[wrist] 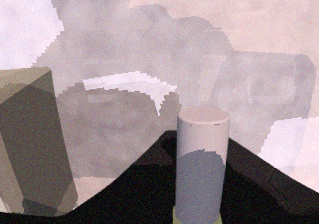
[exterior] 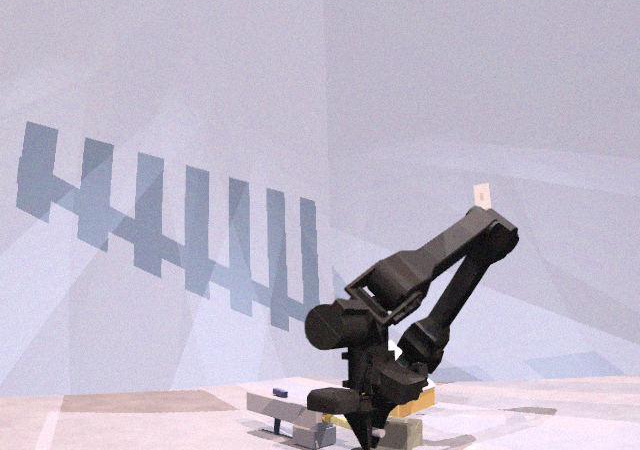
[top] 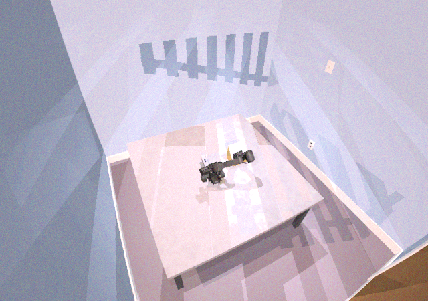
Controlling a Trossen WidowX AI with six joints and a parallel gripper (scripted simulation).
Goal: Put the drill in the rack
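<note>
Now: gripper tip 4 cm to the left of the drill and 3 cm below it. Round my gripper tip: dark blue part (20 cm to the right, 4 cm above, 2 cm behind).
</note>
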